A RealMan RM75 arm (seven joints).
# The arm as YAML. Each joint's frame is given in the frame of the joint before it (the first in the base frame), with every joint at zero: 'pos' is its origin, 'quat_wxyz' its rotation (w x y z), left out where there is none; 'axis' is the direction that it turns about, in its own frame. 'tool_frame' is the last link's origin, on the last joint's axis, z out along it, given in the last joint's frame.
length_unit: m
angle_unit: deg
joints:
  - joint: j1
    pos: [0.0, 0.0, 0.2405]
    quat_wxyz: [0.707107, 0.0, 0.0, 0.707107]
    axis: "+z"
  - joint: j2
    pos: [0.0, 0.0, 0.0]
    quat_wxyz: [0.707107, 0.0, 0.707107, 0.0]
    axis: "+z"
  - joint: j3
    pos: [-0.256, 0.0, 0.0]
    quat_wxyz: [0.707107, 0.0, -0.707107, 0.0]
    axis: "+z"
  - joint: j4
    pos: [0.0, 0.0, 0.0]
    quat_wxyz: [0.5, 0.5, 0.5, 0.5]
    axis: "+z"
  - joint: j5
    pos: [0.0, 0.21, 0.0]
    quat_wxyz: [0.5, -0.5, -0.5, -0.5]
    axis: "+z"
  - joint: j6
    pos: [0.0, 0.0, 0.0]
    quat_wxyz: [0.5, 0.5, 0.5, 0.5]
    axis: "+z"
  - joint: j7
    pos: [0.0, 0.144, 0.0]
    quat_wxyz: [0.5, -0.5, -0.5, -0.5]
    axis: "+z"
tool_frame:
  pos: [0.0, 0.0, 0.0]
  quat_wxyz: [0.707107, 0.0, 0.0, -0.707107]
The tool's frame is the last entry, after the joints.
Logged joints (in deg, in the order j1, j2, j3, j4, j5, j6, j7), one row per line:
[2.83, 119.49, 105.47, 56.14, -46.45, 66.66, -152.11]
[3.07, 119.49, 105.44, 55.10, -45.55, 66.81, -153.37]
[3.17, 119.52, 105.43, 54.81, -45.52, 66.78, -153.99]
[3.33, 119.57, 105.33, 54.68, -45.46, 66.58, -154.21]
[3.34, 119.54, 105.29, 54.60, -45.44, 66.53, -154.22]
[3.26, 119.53, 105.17, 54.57, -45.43, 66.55, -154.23]
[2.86, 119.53, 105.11, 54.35, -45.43, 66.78, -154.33]
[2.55, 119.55, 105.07, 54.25, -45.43, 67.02, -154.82]
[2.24, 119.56, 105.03, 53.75, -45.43, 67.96, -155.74]
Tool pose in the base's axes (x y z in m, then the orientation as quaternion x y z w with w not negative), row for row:
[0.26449, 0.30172, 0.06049, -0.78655, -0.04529, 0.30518, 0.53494]
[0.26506, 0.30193, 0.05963, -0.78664, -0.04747, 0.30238, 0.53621]
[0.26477, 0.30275, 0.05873, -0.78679, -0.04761, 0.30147, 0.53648]
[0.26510, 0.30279, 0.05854, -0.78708, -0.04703, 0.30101, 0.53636]
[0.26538, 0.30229, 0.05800, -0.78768, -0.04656, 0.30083, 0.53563]
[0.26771, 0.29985, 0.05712, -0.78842, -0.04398, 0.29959, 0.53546]
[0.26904, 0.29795, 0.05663, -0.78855, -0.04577, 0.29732, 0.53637]
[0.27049, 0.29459, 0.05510, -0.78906, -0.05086, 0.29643, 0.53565]
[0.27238, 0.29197, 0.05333, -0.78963, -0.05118, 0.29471, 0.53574]
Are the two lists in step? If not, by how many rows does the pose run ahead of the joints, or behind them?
The pose runs 1 row ahead of the joints: the pose in row i belongs to the joints in row i + 1.
